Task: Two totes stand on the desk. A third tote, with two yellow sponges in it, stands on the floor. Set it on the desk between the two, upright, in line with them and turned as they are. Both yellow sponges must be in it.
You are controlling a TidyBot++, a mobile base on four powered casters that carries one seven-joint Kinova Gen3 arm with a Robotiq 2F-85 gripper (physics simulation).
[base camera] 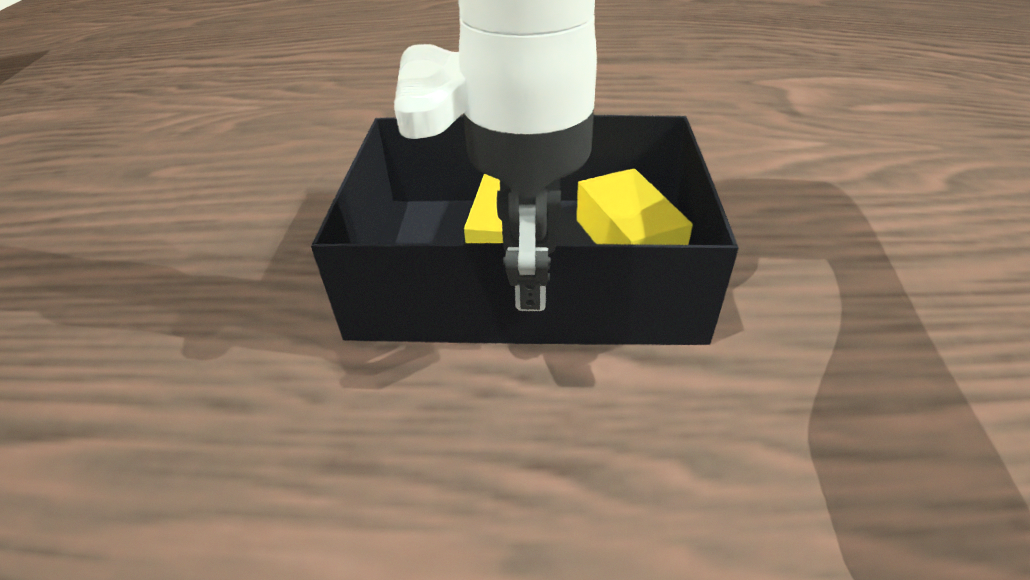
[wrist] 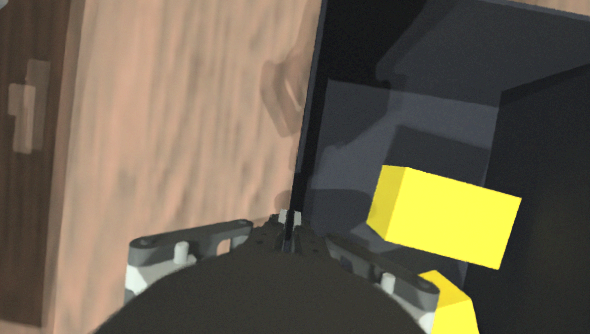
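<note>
The black tote (base camera: pixel 432 295) (wrist: pixel 542 150) stands upright on the wood-grain floor. My gripper (base camera: pixel 530 291) (wrist: pixel 288 221) points down and is shut on the middle of its near long wall, one finger outside and one inside. One yellow sponge (base camera: pixel 480 219) (wrist: pixel 450 217) lies inside near the middle, partly hidden by the gripper in the base camera view. The other yellow sponge (base camera: pixel 634 208) (wrist: pixel 452 312) is tilted in the right part of the tote, partly hidden by the gripper in the wrist view. The desk and its two totes do not show.
The wood-grain floor (base camera: pixel 432 468) (wrist: pixel 190 125) surrounds the tote. Shadows of the arm fall across it on both sides of the tote in the base camera view. A broad dark shadow runs along the left edge of the wrist view.
</note>
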